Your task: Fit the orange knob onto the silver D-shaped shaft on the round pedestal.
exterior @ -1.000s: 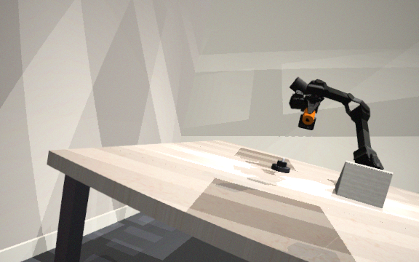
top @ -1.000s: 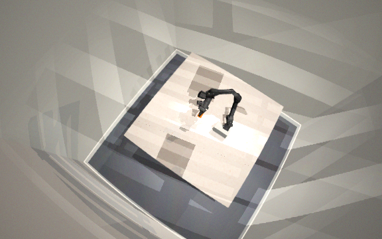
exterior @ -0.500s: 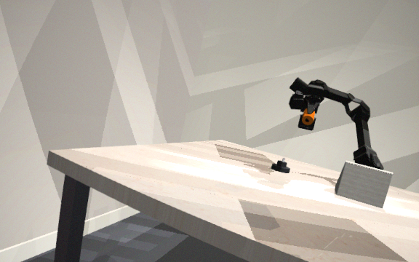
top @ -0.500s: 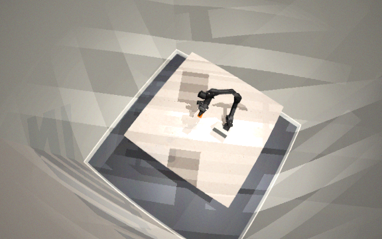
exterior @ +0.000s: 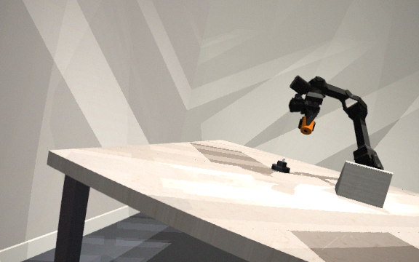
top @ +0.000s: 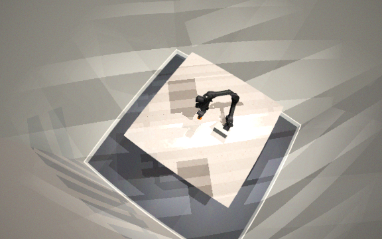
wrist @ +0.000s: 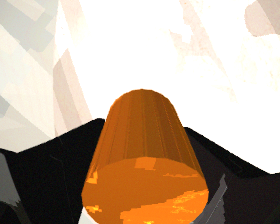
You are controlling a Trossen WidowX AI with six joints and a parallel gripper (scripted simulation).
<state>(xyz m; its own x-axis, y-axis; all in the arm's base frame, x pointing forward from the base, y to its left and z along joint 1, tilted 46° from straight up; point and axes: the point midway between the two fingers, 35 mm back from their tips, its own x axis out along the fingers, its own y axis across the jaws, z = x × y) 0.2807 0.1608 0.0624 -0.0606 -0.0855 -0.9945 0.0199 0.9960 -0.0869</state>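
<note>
My gripper tip is now 30 mm below the orange knob and 20 mm to the left of it. Round my gripper tip: round pedestal 200 mm to the right, 180 mm below, 60 mm ahead.
</note>
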